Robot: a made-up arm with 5 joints. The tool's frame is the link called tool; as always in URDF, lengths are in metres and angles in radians. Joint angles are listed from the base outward. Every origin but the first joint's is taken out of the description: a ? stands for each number. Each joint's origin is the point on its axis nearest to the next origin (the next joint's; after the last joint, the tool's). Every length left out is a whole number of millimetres.
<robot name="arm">
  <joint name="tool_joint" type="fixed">
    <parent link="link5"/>
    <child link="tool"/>
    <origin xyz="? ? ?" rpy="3.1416 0 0"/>
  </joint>
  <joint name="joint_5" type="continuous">
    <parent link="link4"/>
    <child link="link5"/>
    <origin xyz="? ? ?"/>
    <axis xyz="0 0 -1"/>
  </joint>
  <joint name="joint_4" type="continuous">
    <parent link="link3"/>
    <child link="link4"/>
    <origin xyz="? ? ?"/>
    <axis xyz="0 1 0"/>
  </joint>
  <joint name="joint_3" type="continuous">
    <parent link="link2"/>
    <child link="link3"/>
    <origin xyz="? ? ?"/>
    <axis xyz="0 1 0"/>
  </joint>
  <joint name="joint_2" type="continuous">
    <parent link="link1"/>
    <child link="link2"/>
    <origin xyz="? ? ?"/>
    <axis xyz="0 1 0"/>
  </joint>
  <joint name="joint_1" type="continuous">
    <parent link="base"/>
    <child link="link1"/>
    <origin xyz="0 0 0.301"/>
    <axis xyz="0 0 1"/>
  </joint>
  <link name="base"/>
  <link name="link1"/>
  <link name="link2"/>
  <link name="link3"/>
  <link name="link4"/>
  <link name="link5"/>
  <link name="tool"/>
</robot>
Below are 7 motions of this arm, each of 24 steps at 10 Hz.
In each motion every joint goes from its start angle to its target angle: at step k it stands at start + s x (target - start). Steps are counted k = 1, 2, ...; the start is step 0. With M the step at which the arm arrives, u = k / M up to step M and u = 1 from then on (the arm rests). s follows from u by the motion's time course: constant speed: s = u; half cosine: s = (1 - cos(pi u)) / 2; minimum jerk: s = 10 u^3 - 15 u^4 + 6 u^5.
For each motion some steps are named. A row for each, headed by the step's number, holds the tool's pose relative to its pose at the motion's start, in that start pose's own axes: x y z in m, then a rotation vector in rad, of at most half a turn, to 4 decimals.
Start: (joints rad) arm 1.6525 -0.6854 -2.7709 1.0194 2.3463
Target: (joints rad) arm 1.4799 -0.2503 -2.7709 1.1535 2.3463
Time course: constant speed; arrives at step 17
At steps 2, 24:
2: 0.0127 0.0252 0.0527 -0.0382 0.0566 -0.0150
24: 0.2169 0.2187 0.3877 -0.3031 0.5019 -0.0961

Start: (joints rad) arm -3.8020 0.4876 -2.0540 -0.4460 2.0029
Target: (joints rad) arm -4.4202 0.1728 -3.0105 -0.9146 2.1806
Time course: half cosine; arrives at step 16
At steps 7, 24:
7: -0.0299 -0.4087 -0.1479 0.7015 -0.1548 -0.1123
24: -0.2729 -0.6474 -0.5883 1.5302 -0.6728 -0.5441

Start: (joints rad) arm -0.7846 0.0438 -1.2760 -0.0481 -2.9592
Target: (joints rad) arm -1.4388 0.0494 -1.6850 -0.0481 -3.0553
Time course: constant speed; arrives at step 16
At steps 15, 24:
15: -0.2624 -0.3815 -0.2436 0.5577 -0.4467 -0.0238
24: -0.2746 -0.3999 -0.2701 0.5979 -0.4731 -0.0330

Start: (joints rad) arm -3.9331 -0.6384 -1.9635 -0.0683 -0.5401
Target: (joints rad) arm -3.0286 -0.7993 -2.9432 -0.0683 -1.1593
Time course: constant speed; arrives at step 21
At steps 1, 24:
1: 0.0297 0.0227 -0.0136 -0.0129 0.0559 0.0094
24: -0.1068 0.6696 -0.4681 -0.8272 0.6063 0.3860

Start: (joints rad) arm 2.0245 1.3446 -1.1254 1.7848 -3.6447
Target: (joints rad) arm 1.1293 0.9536 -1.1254 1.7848 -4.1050
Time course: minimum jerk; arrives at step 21
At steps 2, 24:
2: 0.0021 -0.0010 -0.0011 -0.0039 -0.0055 -0.0062
24: 0.2997 -0.2533 0.0499 -0.4132 -0.8709 -0.6367

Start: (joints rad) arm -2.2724 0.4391 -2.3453 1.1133 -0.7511
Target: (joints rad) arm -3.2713 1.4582 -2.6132 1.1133 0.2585
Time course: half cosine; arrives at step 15
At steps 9, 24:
9: -0.7432 0.2091 0.3840 -0.1261 -0.6020 1.2046
24: -1.2171 0.0878 0.4059 -0.2650 -0.8686 1.8795

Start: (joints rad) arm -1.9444 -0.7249 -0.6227 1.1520 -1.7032
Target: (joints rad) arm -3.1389 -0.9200 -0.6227 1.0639 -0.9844
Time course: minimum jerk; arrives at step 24
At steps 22, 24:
22: -0.3130 -0.3118 -0.1459 -0.3610 -0.3599 1.8256
24: -0.3133 -0.3140 -0.1468 -0.3637 -0.3624 1.8345

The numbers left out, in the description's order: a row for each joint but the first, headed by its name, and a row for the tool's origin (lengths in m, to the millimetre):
tool: 0 0 0
joint_5: 0.101 0 -0.128
joint_4: 0.118 0 -0.519
joint_3: 0.081 0 0.429
joint_2: 0 0 0

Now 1 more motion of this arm.
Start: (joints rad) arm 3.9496 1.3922 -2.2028 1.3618 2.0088
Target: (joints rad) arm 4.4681 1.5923 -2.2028 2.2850 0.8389
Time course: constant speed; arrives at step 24
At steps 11, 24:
11: -0.1380 0.1505 0.1289 -0.4849 0.2630 -0.6887
24: -0.2131 0.3438 0.2502 -1.2486 0.3498 -1.2562

